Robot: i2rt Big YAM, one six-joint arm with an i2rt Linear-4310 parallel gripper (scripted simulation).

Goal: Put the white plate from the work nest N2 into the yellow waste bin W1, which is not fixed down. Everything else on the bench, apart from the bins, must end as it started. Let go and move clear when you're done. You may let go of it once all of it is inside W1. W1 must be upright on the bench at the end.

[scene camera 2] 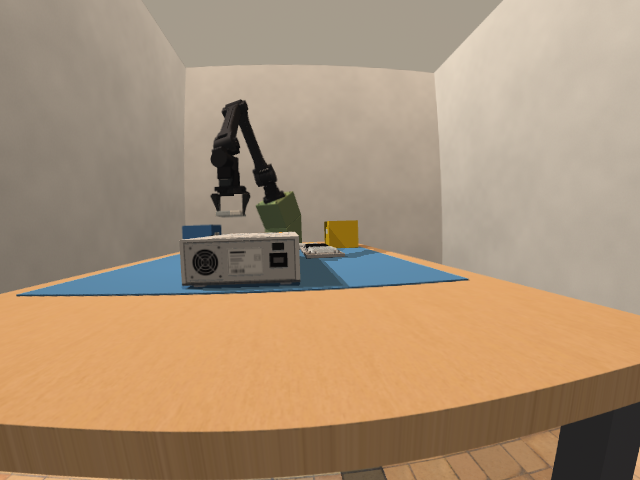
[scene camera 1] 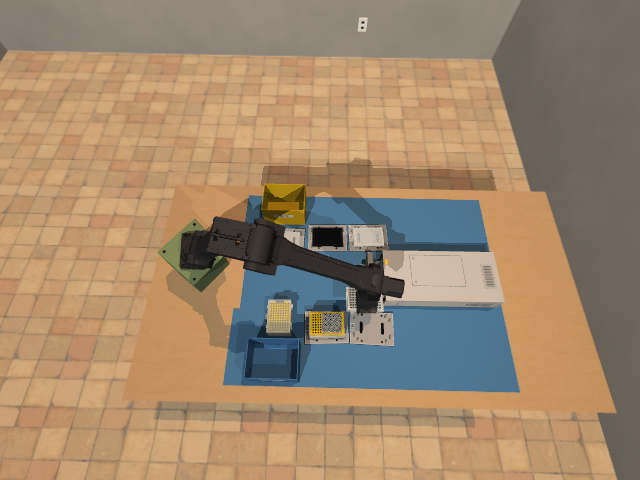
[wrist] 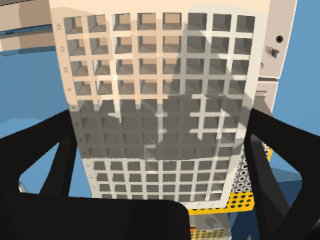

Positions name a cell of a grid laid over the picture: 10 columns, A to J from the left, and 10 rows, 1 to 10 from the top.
yellow waste bin: scene camera 2 F5; scene camera 1 E5; not seen in the wrist view (out of frame)
